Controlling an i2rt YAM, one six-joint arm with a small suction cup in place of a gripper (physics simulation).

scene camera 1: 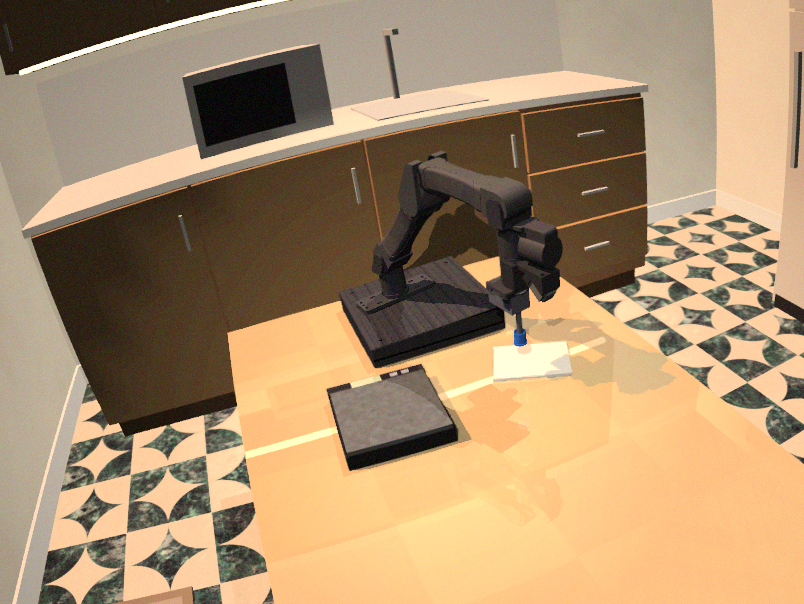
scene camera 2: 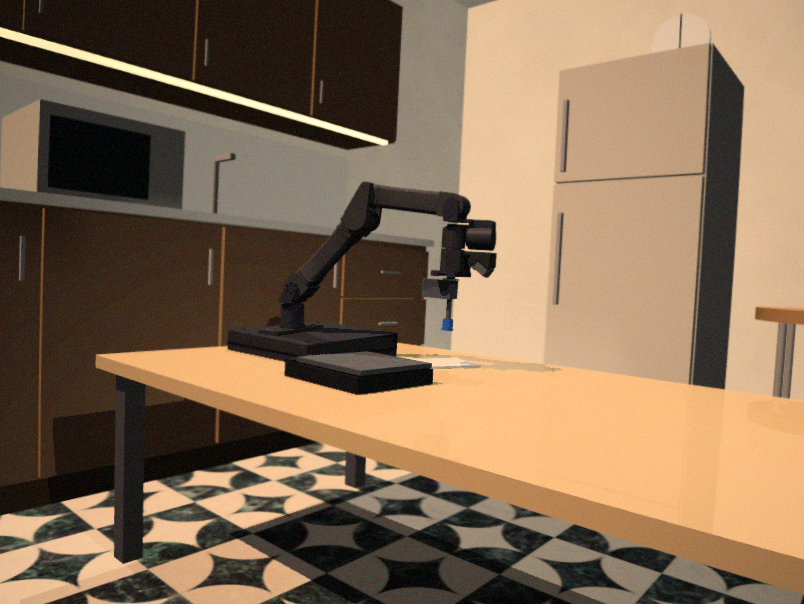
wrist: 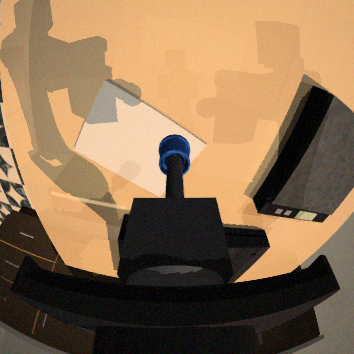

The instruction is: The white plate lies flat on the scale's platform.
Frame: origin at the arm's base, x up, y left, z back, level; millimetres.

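Where they show: hand, tool point: [scene camera 1: 520,342] [scene camera 2: 447,330] [wrist: 174,148]; arm's base, link origin: [scene camera 1: 396,295] [scene camera 2: 292,330].
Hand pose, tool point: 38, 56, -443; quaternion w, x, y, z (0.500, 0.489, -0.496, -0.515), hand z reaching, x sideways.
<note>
Things, the pixels of their centre, and the offset from my tool point, as dx, dy, dz. Level surfaces: height alone.
- white plate, body centre: [wrist: 134,145] [scene camera 1: 531,360] [scene camera 2: 440,363] -94, +60, +45
- scale, body centre: [scene camera 1: 387,412] [wrist: 325,170] [scene camera 2: 358,369] -74, -281, +68
- wooden table, surface height: dx -97
The white plate [scene camera 1: 532,364] [scene camera 2: 448,362] [wrist: 130,135] is a thin rectangle that lies flat on the table, apart from the scale. The scale [scene camera 1: 393,412] [scene camera 2: 360,371] [wrist: 320,165] is a low black box with a dark grey platform on top, and its platform is bare. My suction cup [scene camera 1: 519,338] [scene camera 2: 447,325] [wrist: 174,150] is blue and points straight down. In scene camera 2 it hangs in the air above the table, with a gap below it. In the wrist view it shows over one end of the plate. It holds nothing; the gripper is open.
The arm's dark base board [scene camera 1: 422,312] [scene camera 2: 311,341] [wrist: 250,240] stands behind the scale and the plate on the wooden table [scene camera 1: 519,520] [scene camera 2: 552,435] [wrist: 200,30]. Kitchen cabinets [scene camera 1: 272,247] with a counter and a microwave [scene camera 1: 259,97] stand behind the table.
</note>
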